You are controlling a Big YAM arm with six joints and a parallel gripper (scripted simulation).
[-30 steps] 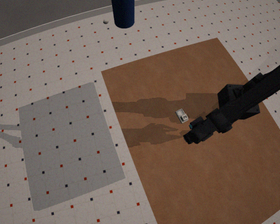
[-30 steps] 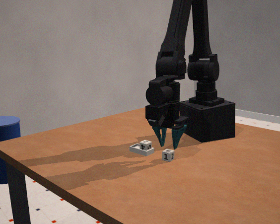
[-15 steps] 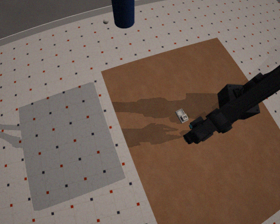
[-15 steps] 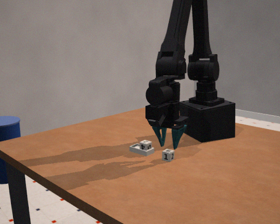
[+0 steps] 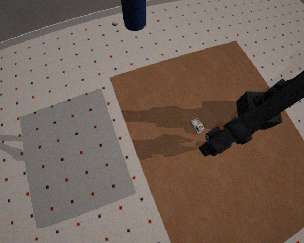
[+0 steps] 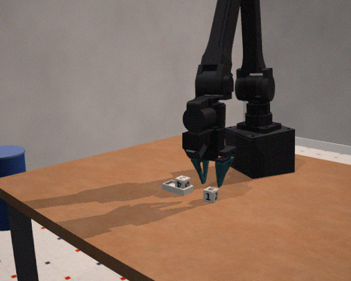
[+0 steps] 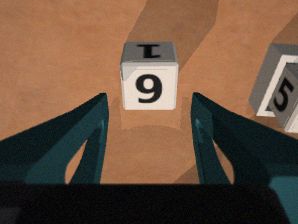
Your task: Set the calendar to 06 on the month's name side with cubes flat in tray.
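Right now my hand is 30 mm above the white digit cube. The rest, counted from my hand: white tray: 100 mm to the right, 40 mm below, 30 mm ahead.
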